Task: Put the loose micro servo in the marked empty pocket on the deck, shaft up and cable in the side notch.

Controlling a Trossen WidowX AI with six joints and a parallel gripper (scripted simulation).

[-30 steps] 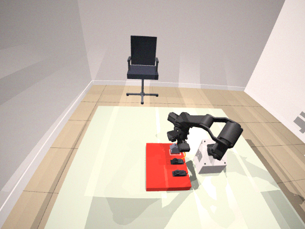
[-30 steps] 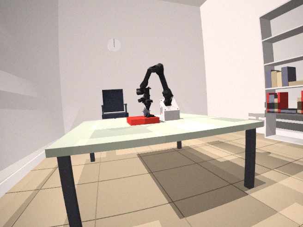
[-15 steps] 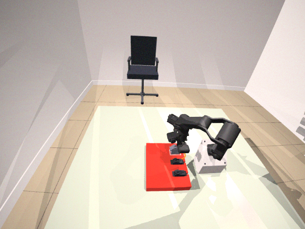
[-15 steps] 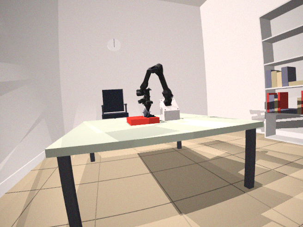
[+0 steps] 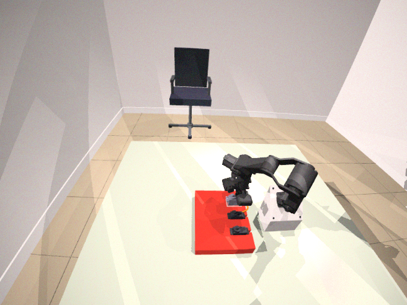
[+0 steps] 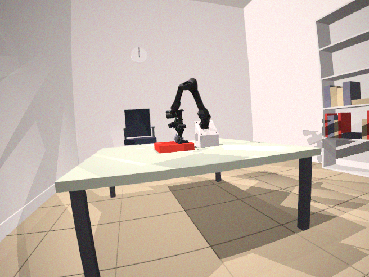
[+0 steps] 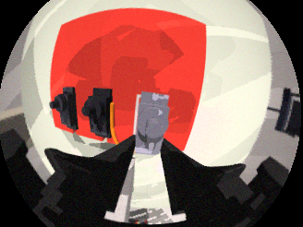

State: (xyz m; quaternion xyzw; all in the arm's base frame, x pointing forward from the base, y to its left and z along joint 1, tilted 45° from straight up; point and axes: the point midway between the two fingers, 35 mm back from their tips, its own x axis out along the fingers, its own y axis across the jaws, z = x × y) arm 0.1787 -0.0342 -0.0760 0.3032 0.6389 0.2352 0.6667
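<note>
Now: the red deck 13 cm ahead of my gripper tip, 7 cm to the left of it and 6 cm below it.
</note>
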